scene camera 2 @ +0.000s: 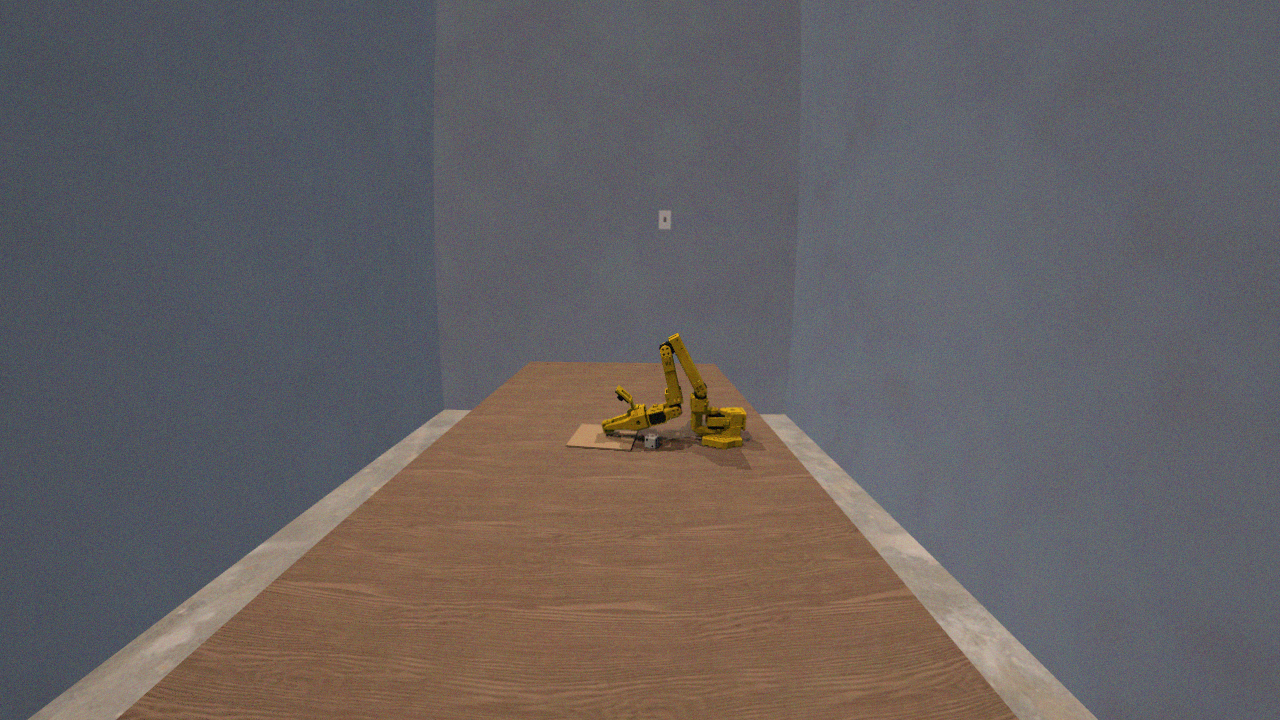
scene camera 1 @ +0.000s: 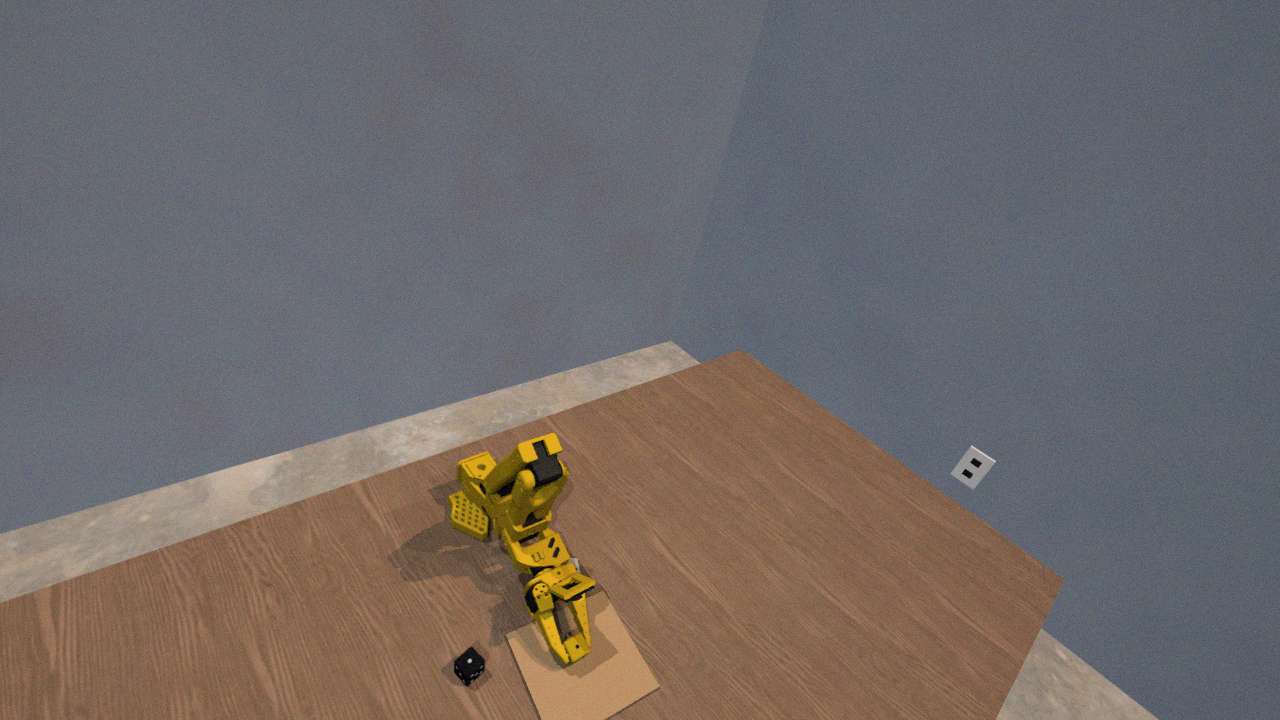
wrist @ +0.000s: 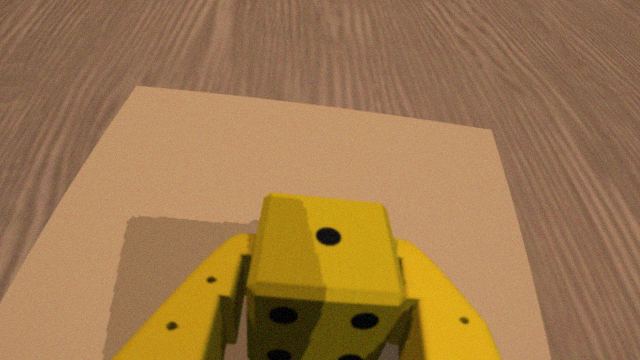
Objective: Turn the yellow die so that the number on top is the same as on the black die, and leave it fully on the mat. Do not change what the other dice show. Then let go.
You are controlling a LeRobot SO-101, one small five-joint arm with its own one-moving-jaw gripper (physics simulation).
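Frame: origin at the arm's base, x ahead, y left, z up, level; centimetres.
Seen in the pictures: end effector, tool point: (scene camera 2: 606, 427) (scene camera 1: 585, 645) (wrist: 258, 257); arm's base, origin of the base link: (scene camera 2: 711, 439) (scene camera 1: 493, 519).
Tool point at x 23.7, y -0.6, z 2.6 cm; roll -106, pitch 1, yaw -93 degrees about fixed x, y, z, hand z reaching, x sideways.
Pixels of each thing's top centre, then the offset from my tool point to it. Level surfaces: height alone.
- yellow die, middle of its top: (wrist: 326, 243) (scene camera 1: 576, 642) (scene camera 2: 608, 419) dx -0.4, dy -1.2, dz +1.4 cm
- tan mat, middle of its top: (wrist: 282, 280) (scene camera 1: 581, 660) (scene camera 2: 604, 435) dx +0.5, dy -0.5, dz -2.2 cm
- black die, middle of its top: (scene camera 1: 469, 660) dx -5.9, dy -11.9, dz -0.1 cm
- grey-white die, middle of its top: (scene camera 1: 570, 565) (scene camera 2: 652, 435) dx -10.1, dy +4.7, dz -0.1 cm
- wooden table, its level: dz -2.6 cm
The yellow die (scene camera 1: 577, 645) (wrist: 325, 260) is squeezed between the two jaws of my gripper (scene camera 1: 575, 648) (scene camera 2: 610, 428) (wrist: 324, 272), which is shut on it. In the wrist view its upper face shows one pip, and the face toward the camera shows several pips, cut off below. The die is low over the tan mat (scene camera 1: 601, 687) (scene camera 2: 586, 437) (wrist: 200, 150); I cannot tell whether it touches. Its shadow lies on the mat to its left in the wrist view. The black die (scene camera 1: 469, 667) stands on the table beside the mat, with one white pip on top.
A grey-white die (scene camera 2: 652, 441) stands on the table between the mat and the arm's base; the arm mostly hides it in scene camera 1, and its top number is too small to read. The wooden table (scene camera 1: 760, 537) (scene camera 2: 626, 555) extends around the mat.
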